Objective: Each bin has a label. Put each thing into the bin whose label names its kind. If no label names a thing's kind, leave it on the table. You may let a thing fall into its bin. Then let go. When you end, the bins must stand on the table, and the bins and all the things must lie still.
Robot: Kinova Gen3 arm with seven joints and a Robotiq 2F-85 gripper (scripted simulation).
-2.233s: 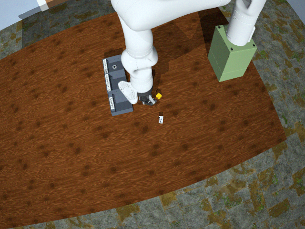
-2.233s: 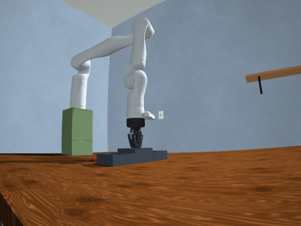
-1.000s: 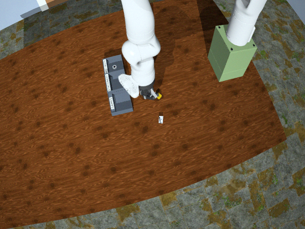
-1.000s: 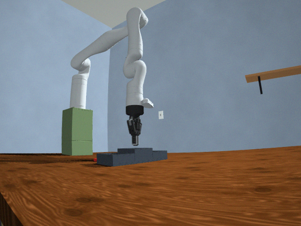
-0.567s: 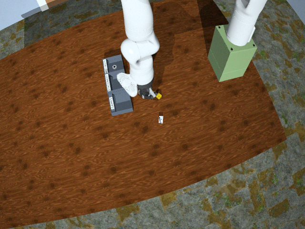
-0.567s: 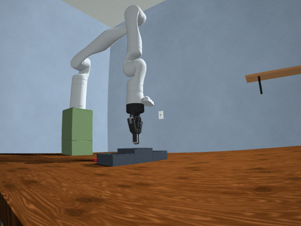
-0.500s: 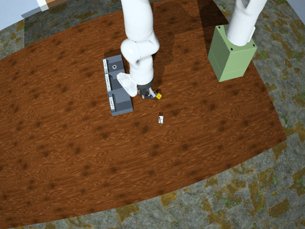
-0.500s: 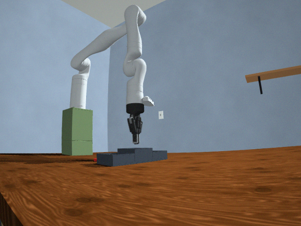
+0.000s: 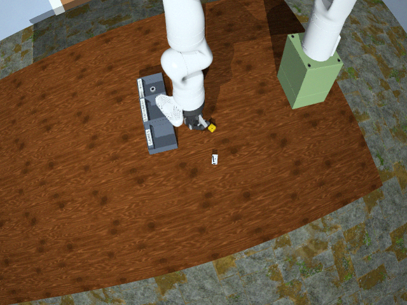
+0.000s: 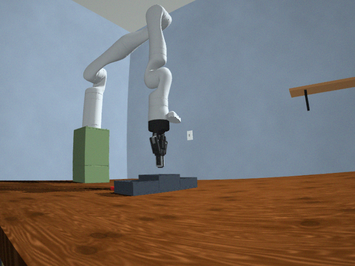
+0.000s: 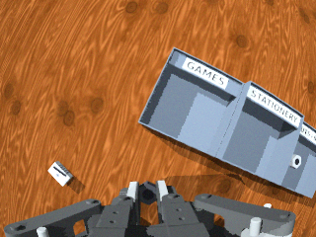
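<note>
Right now my hand is 9 cm short of the metal nut, 17 cm to the left of it and 8 cm above it. From my hand the other things lie so: dark nut (2 cm below); yellow die (6 cm behind, 8 cm below); white domino (5 cm behind, 9 cm to the left, 8 cm below).
</note>
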